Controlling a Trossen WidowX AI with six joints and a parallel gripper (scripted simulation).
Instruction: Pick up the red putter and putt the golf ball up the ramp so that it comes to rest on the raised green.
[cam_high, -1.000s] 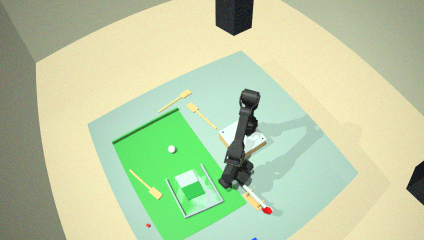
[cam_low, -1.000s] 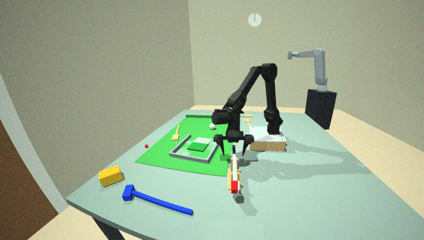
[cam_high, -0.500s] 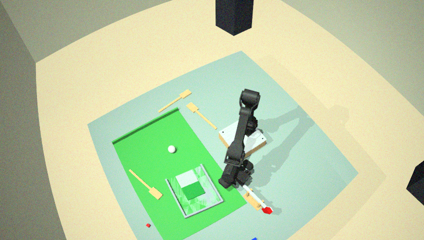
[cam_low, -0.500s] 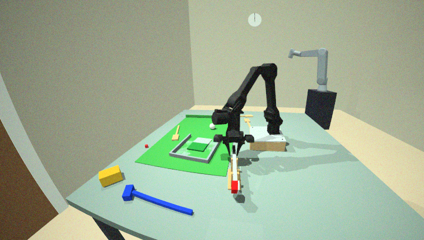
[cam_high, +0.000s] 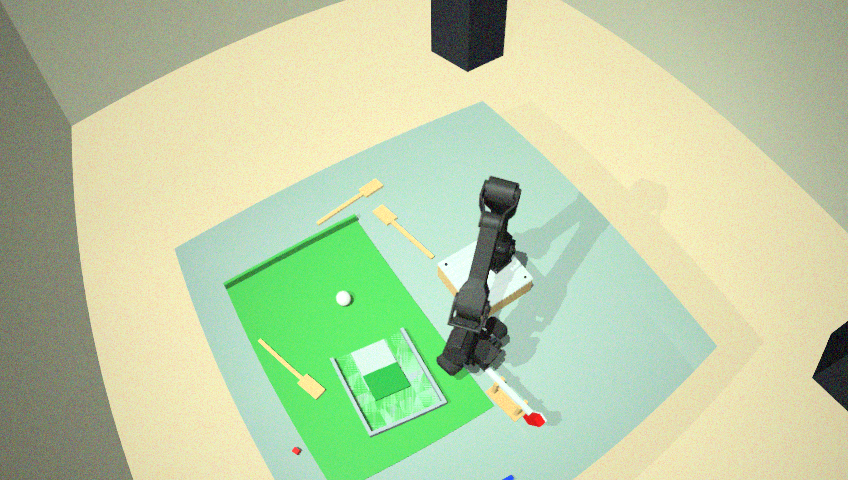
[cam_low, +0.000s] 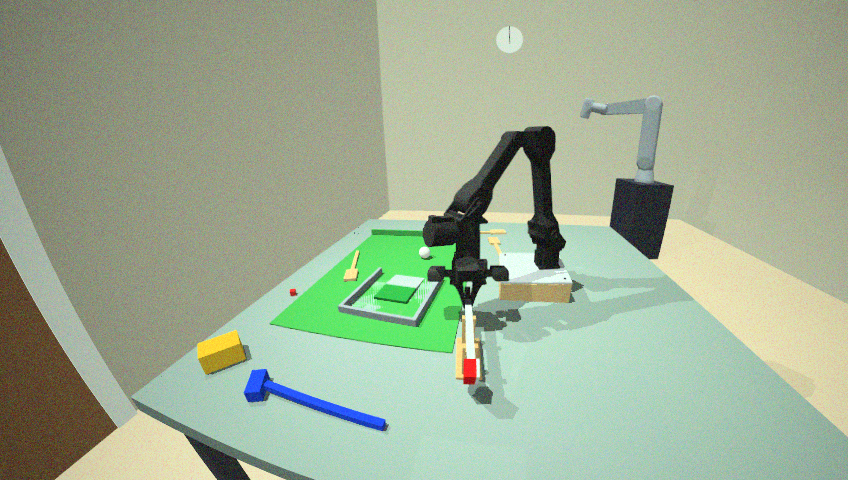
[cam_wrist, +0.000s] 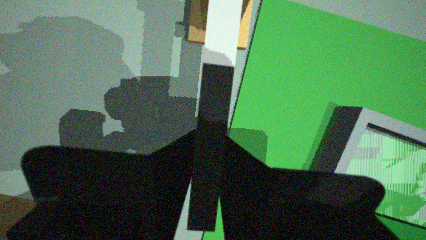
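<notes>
Right now my gripper tip is 11 cm to the right of the red putter and 2 cm below it. From my gripper tip the other things lie so: grey frame 20 cm ahead, 10 cm to the right, 3 cm below; then wooden stand 13 cm to the left; then green mat 22 cm ahead, 28 cm to the right, 4 cm below.
</notes>
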